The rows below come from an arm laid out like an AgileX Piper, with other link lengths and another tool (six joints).
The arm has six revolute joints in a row. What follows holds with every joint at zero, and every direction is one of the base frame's. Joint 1 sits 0.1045 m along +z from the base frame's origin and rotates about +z. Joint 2 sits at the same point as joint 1 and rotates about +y. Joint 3 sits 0.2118 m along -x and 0.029 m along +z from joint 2 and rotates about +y. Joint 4 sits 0.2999 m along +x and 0.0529 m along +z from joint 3 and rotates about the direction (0.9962, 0, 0.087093). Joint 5 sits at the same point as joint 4 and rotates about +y. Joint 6 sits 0.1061 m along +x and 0.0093 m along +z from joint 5 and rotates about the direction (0.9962, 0, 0.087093). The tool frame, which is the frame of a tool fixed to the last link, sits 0.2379 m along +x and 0.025 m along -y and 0.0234 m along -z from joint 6; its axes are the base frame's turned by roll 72.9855, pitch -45.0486 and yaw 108.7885 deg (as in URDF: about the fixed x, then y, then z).
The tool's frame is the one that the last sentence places.
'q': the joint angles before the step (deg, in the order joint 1, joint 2, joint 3, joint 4, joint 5, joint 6). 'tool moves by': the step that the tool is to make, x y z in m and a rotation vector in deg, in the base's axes. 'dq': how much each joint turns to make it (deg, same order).
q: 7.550, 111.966, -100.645, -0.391, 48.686, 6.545
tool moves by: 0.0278, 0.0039, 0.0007, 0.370, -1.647, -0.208
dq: 0.001, 6.111, -7.682, -0.001, -0.109, 0.258
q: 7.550, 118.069, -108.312, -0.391, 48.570, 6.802
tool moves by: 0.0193, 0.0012, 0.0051, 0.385, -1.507, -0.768
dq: -0.003, 3.977, -5.799, -0.422, 0.285, 0.996
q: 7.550, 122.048, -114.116, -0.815, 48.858, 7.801
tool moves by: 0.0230, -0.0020, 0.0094, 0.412, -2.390, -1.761
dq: 0.006, 4.180, -6.488, -1.395, -0.070, 2.346
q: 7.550, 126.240, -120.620, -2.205, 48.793, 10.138
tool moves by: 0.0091, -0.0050, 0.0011, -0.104, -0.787, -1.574
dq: 0.004, 2.170, -2.967, -1.577, 0.112, 2.092
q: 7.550, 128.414, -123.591, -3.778, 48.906, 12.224
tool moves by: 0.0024, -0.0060, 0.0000, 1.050, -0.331, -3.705
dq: 0.120, 0.700, -0.892, -2.367, 0.057, 5.093
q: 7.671, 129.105, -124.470, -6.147, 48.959, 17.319
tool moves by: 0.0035, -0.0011, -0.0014, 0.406, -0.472, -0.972
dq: -0.004, 0.516, -0.240, -0.592, -0.685, 1.403
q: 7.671, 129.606, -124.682, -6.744, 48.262, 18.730
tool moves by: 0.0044, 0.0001, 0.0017, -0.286, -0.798, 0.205
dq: 0.093, 0.175, -0.053, -0.386, -0.882, -0.007
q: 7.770, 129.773, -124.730, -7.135, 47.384, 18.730
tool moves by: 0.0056, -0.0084, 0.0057, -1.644, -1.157, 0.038
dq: -0.063, -0.016, -0.163, -1.788, -0.752, 0.004
